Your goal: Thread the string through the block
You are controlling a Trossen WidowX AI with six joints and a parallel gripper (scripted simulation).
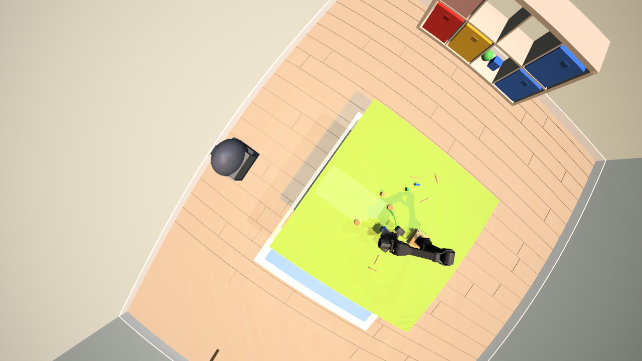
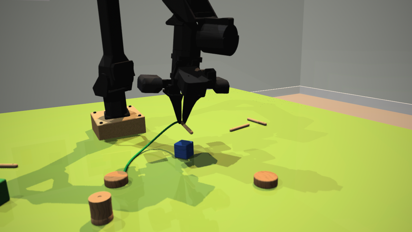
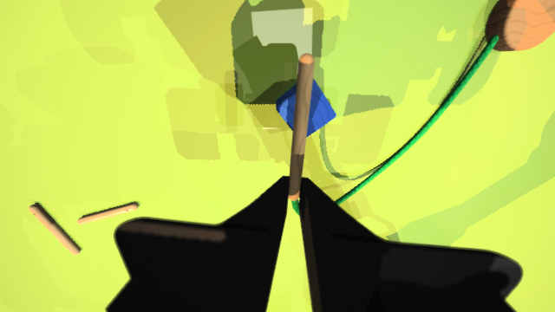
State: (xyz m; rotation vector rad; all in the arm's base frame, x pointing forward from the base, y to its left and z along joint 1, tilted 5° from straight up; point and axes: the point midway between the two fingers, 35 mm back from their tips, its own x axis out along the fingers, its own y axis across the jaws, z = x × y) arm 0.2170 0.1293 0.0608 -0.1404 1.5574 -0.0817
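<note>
The blue block is 5 cm below my gripper tip, 4 cm ahead of it and 1 cm to the right of it. Round my gripper tip: green block 32 cm to the right, 11 cm ahead, 4 cm below; wooden cylinder 21 cm ahead, 17 cm to the right, 4 cm below.
</note>
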